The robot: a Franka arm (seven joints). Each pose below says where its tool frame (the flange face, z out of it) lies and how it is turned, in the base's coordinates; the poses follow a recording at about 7 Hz.
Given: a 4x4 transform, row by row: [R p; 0 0 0 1], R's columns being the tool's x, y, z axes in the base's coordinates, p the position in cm. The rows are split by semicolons.
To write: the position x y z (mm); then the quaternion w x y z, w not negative. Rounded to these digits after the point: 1 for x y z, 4 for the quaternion.
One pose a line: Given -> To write
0.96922, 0.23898, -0.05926, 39.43; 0.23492, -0.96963, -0.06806, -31.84; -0.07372, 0.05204, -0.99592, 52.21; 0, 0, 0, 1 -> 394.3, -318.4, 522.1, 0.0303, 0.9918, 0.1195, -0.0335
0.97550, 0.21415, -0.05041, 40.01; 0.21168, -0.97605, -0.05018, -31.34; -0.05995, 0.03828, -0.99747, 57.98; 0, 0, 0, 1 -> 400.1, -313.4, 579.8, 0.0223, 0.9936, 0.1071, -0.0278
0.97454, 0.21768, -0.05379, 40.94; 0.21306, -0.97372, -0.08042, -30.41; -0.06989, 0.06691, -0.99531, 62.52; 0, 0, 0, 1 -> 409.4, -304.1, 625.2, 0.0371, 0.9929, 0.1085, -0.0311
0.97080, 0.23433, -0.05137, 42.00; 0.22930, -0.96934, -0.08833, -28.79; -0.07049, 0.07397, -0.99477, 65.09; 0, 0, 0, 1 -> 420.0, -287.9, 650.9, 0.0409, 0.9918, 0.1169, -0.0307
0.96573, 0.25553, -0.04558, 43.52; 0.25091, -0.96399, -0.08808, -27.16; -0.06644, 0.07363, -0.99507, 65.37; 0, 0, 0, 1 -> 435.2, -271.6, 653.7, 0.0408, 0.9906, 0.1278, -0.0283
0.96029, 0.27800, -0.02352, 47.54; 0.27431, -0.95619, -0.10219, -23.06; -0.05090, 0.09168, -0.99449, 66.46; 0, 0, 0, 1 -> 475.4, -230.6, 664.6, 0.0490, 0.9888, 0.1396, -0.0188
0.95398, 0.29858, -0.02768, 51.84; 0.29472, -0.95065, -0.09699, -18.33; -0.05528, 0.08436, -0.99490, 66.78; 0, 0, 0, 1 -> 518.4, -183.3, 667.8, 0.0459, 0.9874, 0.1502, -0.0210
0.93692, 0.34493, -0.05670, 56.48; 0.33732, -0.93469, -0.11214, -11.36; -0.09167, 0.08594, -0.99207, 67.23; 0, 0, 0, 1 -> 564.8, -113.6, 672.3, 0.0504, 0.9828, 0.1735, -0.0377
